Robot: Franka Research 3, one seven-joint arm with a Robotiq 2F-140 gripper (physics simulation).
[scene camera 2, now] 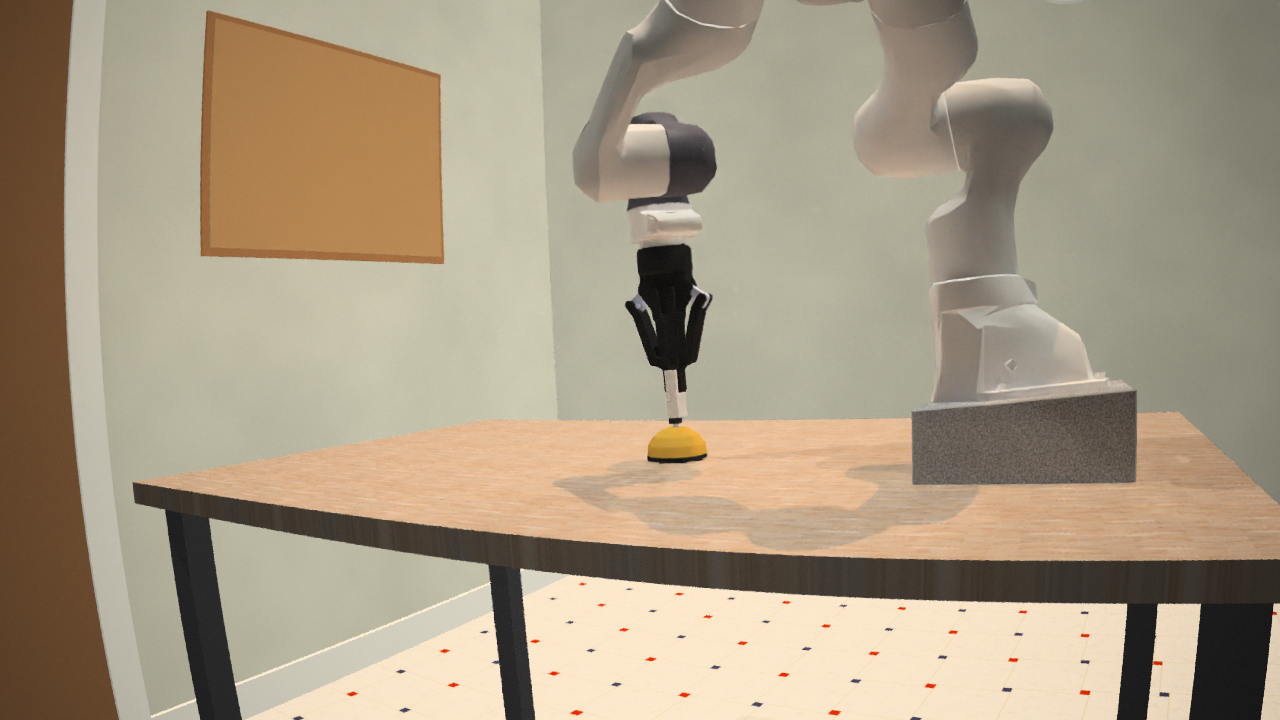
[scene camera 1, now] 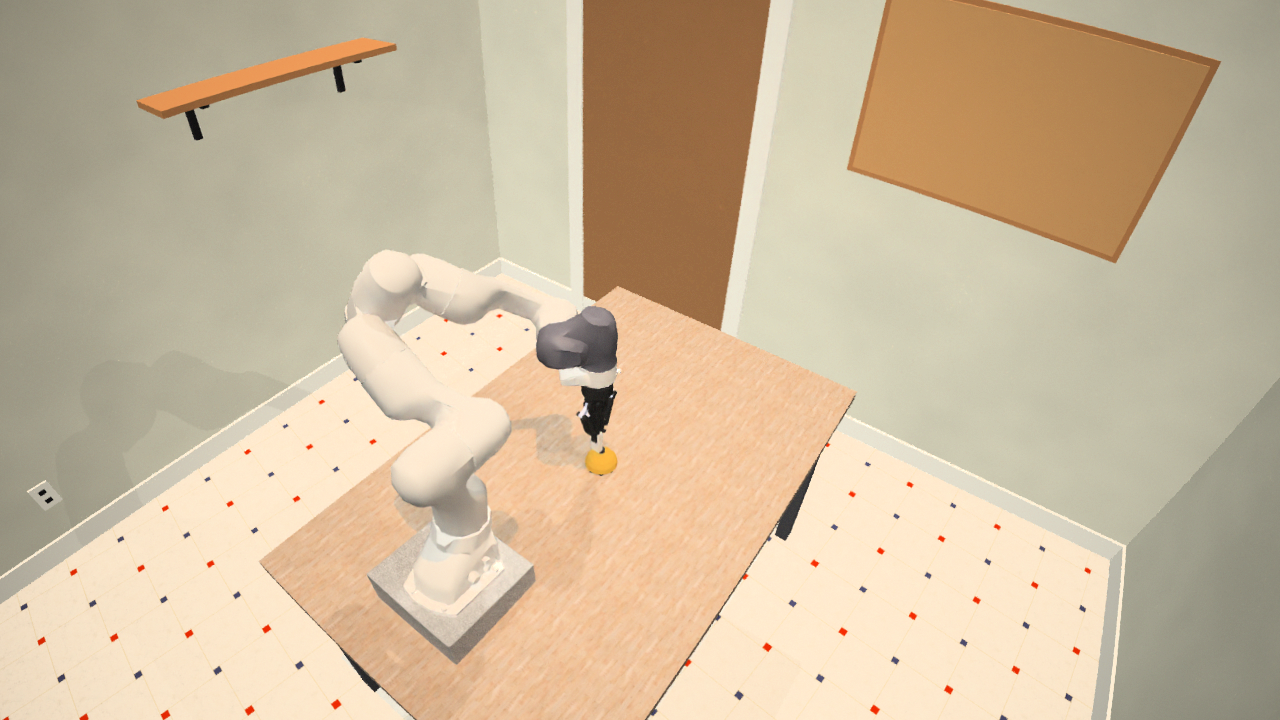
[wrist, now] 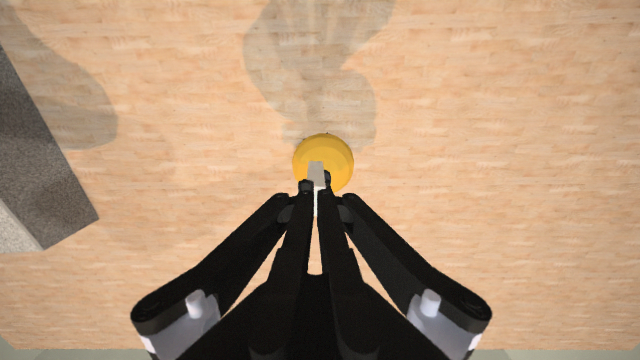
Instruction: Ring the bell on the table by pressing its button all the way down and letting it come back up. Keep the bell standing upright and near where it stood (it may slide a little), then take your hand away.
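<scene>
The bell, a yellow dome (scene camera 1: 601, 462) (scene camera 2: 677, 444) (wrist: 330, 150) on a thin black base, stands upright on the table (scene camera 1: 716, 394) (scene camera 2: 402, 465) (wrist: 500, 150). Its small black button (scene camera 2: 675, 420) shows at the top of the dome, on a short thin stem. My gripper (scene camera 1: 597, 445) (scene camera 2: 676, 415) (wrist: 315, 172) is shut with nothing between its fingers and points down over the bell. In the second scene view the fingertips meet the top of the button or stand right above it; contact is too small to tell. In the wrist view the fingertips hide most of the button.
The arm's grey base block (scene camera 1: 452, 626) (scene camera 2: 1020, 443) (wrist: 45, 165) stands on the table, to the right of the bell in the second scene view. A wall shelf (scene camera 1: 268, 76), a door (scene camera 1: 671, 161) and a brown board (scene camera 1: 1029, 125) (scene camera 2: 322, 143) are beyond the table.
</scene>
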